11 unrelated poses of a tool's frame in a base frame.
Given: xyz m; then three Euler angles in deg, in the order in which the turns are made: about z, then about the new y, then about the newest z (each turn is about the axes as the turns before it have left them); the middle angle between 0 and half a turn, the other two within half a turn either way.
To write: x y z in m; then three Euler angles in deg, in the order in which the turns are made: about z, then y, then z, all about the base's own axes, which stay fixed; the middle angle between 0 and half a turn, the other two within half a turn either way. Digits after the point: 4 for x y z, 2 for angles.
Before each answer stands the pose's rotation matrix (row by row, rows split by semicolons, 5 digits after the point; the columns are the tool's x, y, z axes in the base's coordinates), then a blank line. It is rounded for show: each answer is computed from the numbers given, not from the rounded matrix.
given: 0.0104 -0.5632 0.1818 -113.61 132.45 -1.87
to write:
0.24028 0.92463 -0.29552; 0.63119 -0.38011 -0.67610; -0.73747 -0.02408 -0.67495

0.0104 -0.5632 0.1818 -1.87 132.45 -113.61
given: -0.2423 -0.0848 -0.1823 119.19 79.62 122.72
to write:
-0.68698 0.54582 -0.47973; -0.49534 0.13129 0.85872; 0.53169 0.82755 0.18018

-0.2423 -0.0848 -0.1823 122.72 79.62 119.19
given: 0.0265 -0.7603 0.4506 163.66 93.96 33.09
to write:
-0.09807 -0.27189 -0.95732; -0.54018 -0.79337 0.28067; -0.83581 0.54465 -0.06906

0.0265 -0.7603 0.4506 33.09 93.96 163.66
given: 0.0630 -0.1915 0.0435 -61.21 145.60 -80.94
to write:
-0.92803 -0.25441 0.27209; -0.36172 0.78994 -0.49513; -0.08896 -0.55792 -0.82511

0.0630 -0.1915 0.0435 -80.94 145.60 -61.21
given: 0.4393 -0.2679 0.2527 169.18 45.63 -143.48
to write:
0.66371 -0.25789 -0.70213; 0.47903 0.86748 0.13419; 0.57448 -0.42540 0.69929

0.4393 -0.2679 0.2527 -143.48 45.63 169.18
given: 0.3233 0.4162 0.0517 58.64 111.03 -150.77
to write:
0.57995 0.65399 0.48575; 0.01329 -0.60378 0.79704; 0.81454 -0.45579 -0.35886

0.3233 0.4162 0.0517 -150.77 111.03 58.64
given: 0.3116 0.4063 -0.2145 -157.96 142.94 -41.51
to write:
0.30521 0.77123 -0.55861; 0.83856 -0.49565 -0.22615; -0.45129 -0.39941 -0.79800

0.3116 0.4063 -0.2145 -41.51 142.94 -157.96
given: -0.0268 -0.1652 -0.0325 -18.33 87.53 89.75
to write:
0.31467 -0.03954 0.94838; 0.94919 0.01770 -0.31420; -0.00436 0.99906 0.04310

-0.0268 -0.1652 -0.0325 89.75 87.53 -18.33
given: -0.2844 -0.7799 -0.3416 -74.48 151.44 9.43
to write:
-0.07397 0.98902 0.12792; 0.87869 0.12530 -0.46065; -0.47162 0.07833 -0.87832

-0.2844 -0.7799 -0.3416 9.43 151.44 -74.48
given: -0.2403 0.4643 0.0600 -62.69 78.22 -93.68
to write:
-0.89272 0.03644 0.44914; -0.44622 -0.21047 -0.86982; 0.06283 -0.97692 0.20415

-0.2403 0.4643 0.0600 -93.68 78.22 -62.69
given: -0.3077 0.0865 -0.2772 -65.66 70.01 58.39
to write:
0.84979 0.35756 0.38732; 0.18775 0.48128 -0.85622; -0.49256 0.80033 0.34186

-0.3077 0.0865 -0.2772 58.39 70.01 -65.66
